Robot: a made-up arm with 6 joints.
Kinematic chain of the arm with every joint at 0, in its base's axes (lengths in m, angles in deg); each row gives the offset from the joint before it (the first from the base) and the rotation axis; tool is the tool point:
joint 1: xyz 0 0 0.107 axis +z
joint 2: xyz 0 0.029 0 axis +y
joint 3: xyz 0 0 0.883 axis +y
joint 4: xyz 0 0 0.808 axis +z
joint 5: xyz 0 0 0 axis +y
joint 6: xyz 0 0 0.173 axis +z
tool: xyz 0 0 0
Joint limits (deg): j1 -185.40..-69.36 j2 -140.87..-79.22 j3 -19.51..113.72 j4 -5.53..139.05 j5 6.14..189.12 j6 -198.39..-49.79
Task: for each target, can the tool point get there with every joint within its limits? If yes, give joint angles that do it. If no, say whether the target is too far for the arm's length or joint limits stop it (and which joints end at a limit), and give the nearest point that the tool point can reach.
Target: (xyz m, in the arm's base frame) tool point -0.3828 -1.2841 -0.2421
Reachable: no: joint limits stop it (at a limit: joint 1, joint 2, joint 3) | nearest point 0.7933 -0.2289 0.1040 | short by 1.618 m
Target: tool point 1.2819 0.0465 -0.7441
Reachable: yes | joints -172.73 -128.85 14.00 104.08 148.73 -149.95
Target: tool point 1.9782 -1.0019 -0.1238
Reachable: no: too far | nearest point 1.7314 -0.3487 -0.0894 | short by 0.699 m
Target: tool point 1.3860 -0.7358 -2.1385
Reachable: no: too far | nearest point 1.0170 -0.2124 -1.4094 | short by 0.970 m
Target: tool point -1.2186 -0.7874 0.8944
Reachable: no: joint limits stop it (at a limit: joint 1, joint 2, joint 3, joint 4) | nearest point -0.0712 0.2288 0.9135 | short by 1.533 m
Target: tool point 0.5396 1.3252 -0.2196
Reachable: yes | joints -106.95 -121.62 48.54 122.98 136.00 -129.77
